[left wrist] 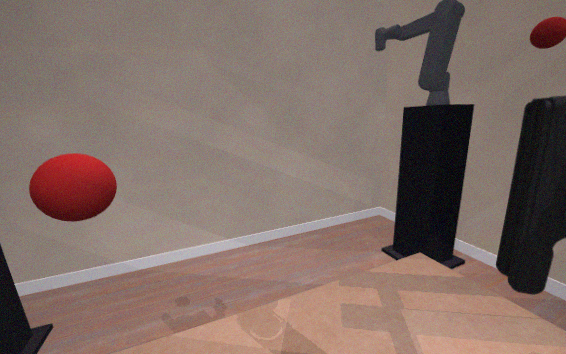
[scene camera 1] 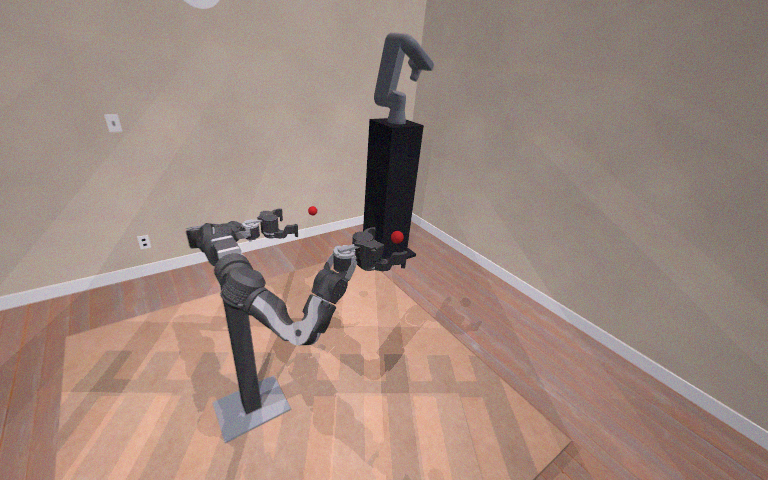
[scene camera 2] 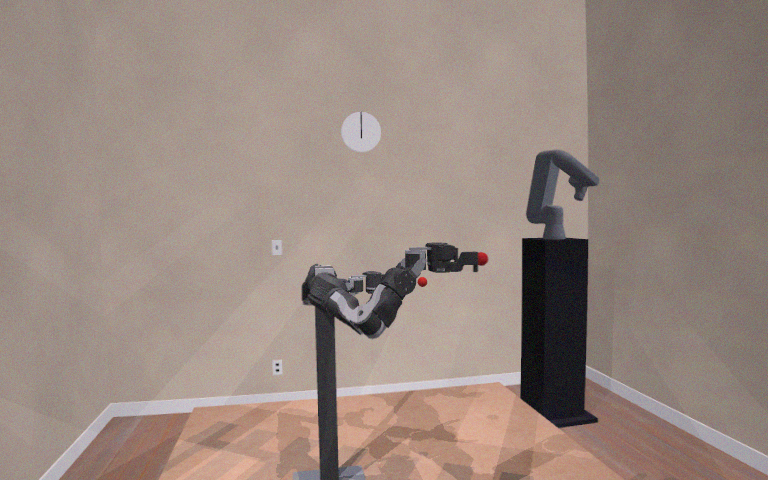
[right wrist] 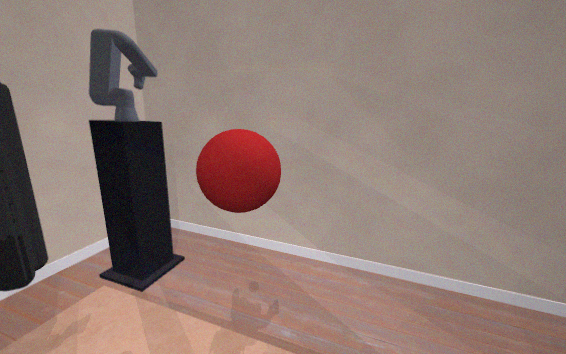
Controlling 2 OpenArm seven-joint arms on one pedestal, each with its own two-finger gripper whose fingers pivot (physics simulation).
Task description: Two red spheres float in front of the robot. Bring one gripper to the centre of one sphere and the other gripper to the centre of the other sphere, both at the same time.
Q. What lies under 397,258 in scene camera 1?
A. My right gripper.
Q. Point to my left gripper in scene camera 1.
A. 289,222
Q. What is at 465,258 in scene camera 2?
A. My right gripper.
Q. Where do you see a red sphere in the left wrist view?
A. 72,187
